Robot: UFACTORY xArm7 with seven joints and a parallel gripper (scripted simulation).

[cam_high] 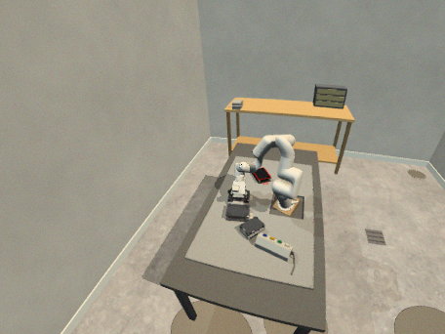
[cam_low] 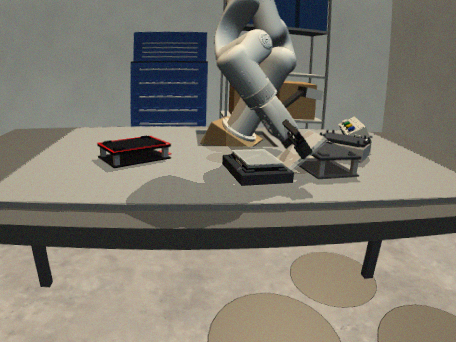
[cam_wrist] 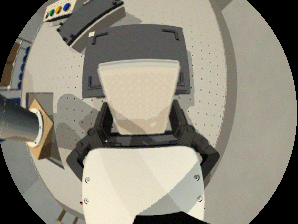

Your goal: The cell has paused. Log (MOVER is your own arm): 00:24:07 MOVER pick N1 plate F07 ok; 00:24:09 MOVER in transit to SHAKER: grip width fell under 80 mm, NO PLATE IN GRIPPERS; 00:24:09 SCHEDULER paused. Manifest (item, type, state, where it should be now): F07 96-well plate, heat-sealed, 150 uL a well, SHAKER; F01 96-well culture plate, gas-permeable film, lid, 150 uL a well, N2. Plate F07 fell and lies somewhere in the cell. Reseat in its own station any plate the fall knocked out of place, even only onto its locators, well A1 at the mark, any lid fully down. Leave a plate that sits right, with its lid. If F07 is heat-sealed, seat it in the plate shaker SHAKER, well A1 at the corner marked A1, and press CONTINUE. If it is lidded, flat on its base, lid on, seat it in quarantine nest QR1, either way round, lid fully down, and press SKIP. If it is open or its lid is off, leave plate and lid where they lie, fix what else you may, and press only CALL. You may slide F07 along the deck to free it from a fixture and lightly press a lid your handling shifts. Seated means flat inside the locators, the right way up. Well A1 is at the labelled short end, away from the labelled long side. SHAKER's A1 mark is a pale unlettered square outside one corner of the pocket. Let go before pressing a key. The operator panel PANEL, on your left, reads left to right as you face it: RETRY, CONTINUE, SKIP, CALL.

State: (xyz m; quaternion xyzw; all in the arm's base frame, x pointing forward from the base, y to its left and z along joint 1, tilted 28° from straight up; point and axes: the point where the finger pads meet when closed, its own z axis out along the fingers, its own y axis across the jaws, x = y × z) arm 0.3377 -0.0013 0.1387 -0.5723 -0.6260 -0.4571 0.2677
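Right now my hand is 10 mm short of the pale lid, 110 mm to the left of it and 20 mm above it. Also, from my hand: pale plate (10 mm to the left, 10 mm below).
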